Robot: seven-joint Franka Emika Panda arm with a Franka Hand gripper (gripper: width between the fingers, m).
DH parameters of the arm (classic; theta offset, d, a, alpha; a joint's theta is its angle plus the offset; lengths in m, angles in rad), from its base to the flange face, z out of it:
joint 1: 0 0.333 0 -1.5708
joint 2: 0 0 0 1.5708
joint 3: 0 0.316 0.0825 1.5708
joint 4: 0 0 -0.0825 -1.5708
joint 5: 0 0.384 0 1.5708
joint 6: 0 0 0.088 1.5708
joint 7: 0 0.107 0 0
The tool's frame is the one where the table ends.
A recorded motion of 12 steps. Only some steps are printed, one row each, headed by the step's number.
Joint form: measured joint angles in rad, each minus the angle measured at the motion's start. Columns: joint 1, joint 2, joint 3, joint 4, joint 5, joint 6, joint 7.
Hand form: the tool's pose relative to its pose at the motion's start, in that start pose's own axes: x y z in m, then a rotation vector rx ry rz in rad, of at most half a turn. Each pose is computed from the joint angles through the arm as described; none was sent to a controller.
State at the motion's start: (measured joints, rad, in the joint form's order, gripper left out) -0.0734 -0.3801 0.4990 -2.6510 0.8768 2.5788 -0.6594
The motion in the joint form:
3: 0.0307 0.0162 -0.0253 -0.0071 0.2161 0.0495 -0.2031
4: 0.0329 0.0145 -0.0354 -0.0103 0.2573 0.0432 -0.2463
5: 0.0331 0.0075 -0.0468 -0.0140 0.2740 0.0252 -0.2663
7: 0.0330 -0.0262 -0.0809 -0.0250 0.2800 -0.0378 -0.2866
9: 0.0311 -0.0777 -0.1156 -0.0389 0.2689 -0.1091 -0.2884
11: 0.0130 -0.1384 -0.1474 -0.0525 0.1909 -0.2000 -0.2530
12: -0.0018 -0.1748 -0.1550 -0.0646 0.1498 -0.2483 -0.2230
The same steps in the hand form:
3: -0.0040 0.0071 0.0025 0.0614 0.0946 -0.0107
4: -0.0060 0.0104 0.0020 0.0777 0.1088 -0.0108
5: -0.0078 0.0129 0.0003 0.0929 0.1122 -0.0092
7: -0.0115 0.0172 -0.0088 0.1294 0.1120 -0.0098
9: -0.0152 0.0192 -0.0230 0.1622 0.1132 -0.0130
11: -0.0206 0.0226 -0.0400 0.1737 0.0795 -0.0266
12: -0.0262 0.0234 -0.0478 0.1740 0.0542 -0.0232

